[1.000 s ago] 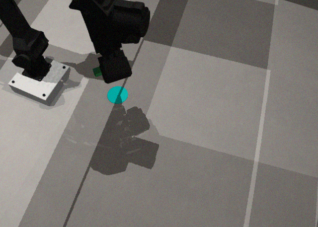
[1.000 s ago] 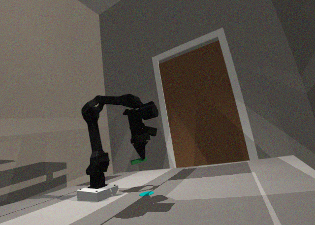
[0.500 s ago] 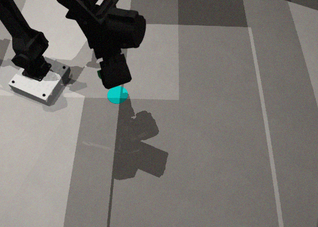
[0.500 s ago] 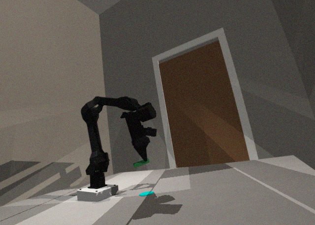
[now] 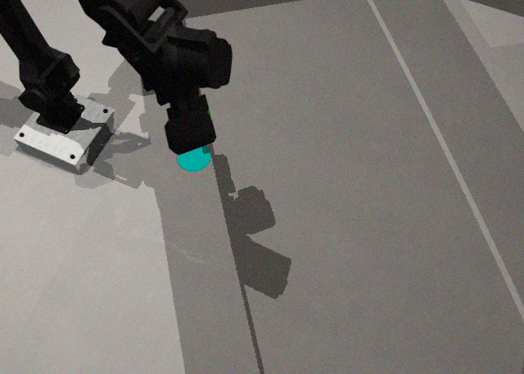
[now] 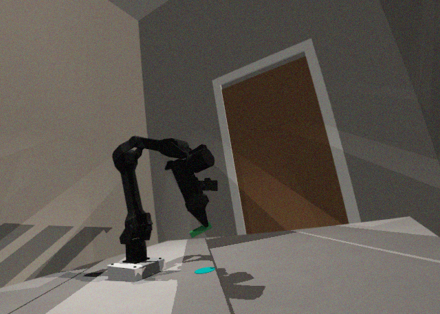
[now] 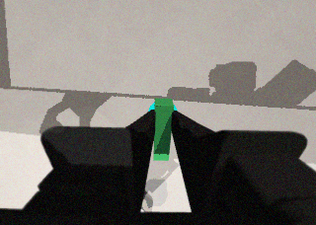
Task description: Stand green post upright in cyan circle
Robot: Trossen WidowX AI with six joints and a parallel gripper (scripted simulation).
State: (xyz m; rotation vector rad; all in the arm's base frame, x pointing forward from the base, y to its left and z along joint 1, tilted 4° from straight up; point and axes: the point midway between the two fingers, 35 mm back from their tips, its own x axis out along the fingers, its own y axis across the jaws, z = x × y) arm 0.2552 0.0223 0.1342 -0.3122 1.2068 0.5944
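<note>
My gripper tip is 12 cm above the cyan circle, 2 cm past it and 1 cm to the left of it. Also, from my gripper tip: green post: 2 cm behind, 1 cm to the right, 1 cm below.
</note>
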